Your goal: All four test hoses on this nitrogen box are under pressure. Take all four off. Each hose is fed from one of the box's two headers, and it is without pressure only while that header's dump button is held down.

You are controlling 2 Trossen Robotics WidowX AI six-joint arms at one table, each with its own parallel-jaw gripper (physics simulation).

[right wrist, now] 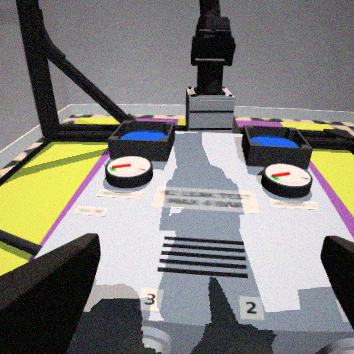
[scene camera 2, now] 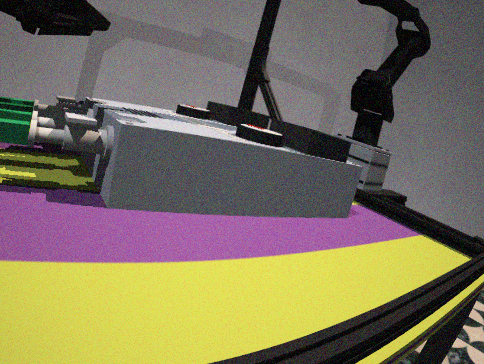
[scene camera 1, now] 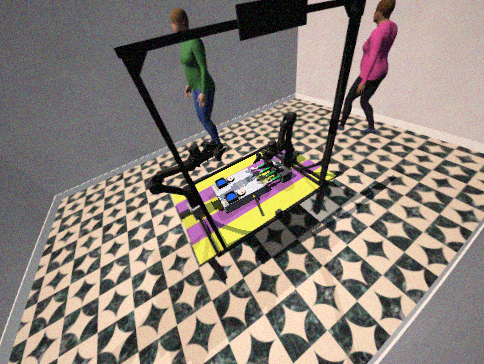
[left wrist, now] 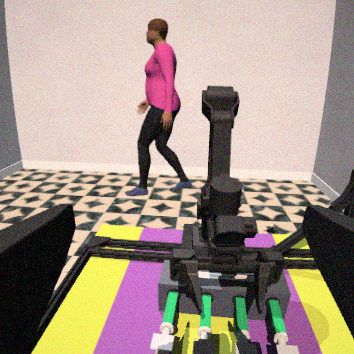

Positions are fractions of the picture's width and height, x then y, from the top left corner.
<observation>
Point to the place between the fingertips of the left gripper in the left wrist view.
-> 0.54, 0.61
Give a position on a blue dump button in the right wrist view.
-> At 0.74, 0.39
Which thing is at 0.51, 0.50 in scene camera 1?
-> A grey nitrogen box.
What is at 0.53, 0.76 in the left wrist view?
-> The right gripper.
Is the left gripper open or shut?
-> Open.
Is the right gripper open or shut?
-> Open.
</observation>
